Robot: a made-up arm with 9 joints. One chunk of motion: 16 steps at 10 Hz.
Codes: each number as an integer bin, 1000 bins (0 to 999) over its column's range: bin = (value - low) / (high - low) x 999, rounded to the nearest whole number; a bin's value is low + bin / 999 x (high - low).
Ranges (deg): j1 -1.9..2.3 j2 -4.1..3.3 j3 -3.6..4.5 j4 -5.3..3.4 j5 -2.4..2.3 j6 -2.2..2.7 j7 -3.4..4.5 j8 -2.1..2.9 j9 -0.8..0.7
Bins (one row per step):
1: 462 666 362 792 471 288 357 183 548
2: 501 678 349 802 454 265 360 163 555
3: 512 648 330 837 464 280 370 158 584
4: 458 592 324 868 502 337 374 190 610
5: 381 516 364 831 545 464 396 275 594
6: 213 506 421 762 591 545 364 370 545
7: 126 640 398 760 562 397 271 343 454
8: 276 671 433 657 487 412 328 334 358
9: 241 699 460 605 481 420 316 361 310
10: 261 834 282 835 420 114 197 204 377
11: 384 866 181 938 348 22 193 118 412
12: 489 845 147 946 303 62 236 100 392
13: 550 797 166 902 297 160 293 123 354
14: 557 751 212 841 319 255 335 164 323
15: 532 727 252 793 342 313 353 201 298
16: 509 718 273 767 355 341 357 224 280
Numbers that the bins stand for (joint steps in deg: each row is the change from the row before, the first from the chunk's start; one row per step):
1: 0.042 0.833 -0.665 1.597 -0.184 -0.787 -0.577 -1.184 0.023
2: 0.206 0.922 -0.770 1.684 -0.264 -0.900 -0.553 -1.284 0.033
3: 0.253 0.700 -0.924 1.989 -0.217 -0.827 -0.474 -1.309 0.077
4: 0.026 0.285 -0.973 2.259 -0.038 -0.547 -0.442 -1.149 0.116
5: -0.298 -0.278 -0.649 1.937 0.164 0.076 -0.268 -0.724 0.092
6: -1.005 -0.352 -0.186 1.336 0.380 0.473 -0.522 -0.248 0.018
7: -1.370 0.641 -0.373 1.319 0.244 -0.253 -1.257 -0.383 -0.118
8: -0.740 0.870 -0.089 0.422 -0.109 -0.179 -0.806 -0.428 -0.262
9: -0.887 1.078 0.130 -0.031 -0.137 -0.140 -0.901 -0.293 -0.335
10: -0.803 2.078 -1.314 1.972 -0.424 -1.641 -1.842 -1.079 -0.234
11: -0.286 2.315 -2.132 2.869 -0.763 -2.092 -1.874 -1.509 -0.181
12: 0.156 2.159 -2.408 2.938 -0.974 -1.896 -1.534 -1.599 -0.211
13: 0.412 1.804 -2.254 2.555 -1.003 -1.415 -1.083 -1.484 -0.268
14: 0.442 1.463 -1.881 2.024 -0.899 -0.949 -0.751 -1.279 -0.315
15: 0.337 1.285 -1.557 1.606 -0.791 -0.665 -0.609 -1.094 -0.353
16: 0.240 1.219 -1.386 1.380 -0.730 -0.527 -0.577 -0.979 -0.380

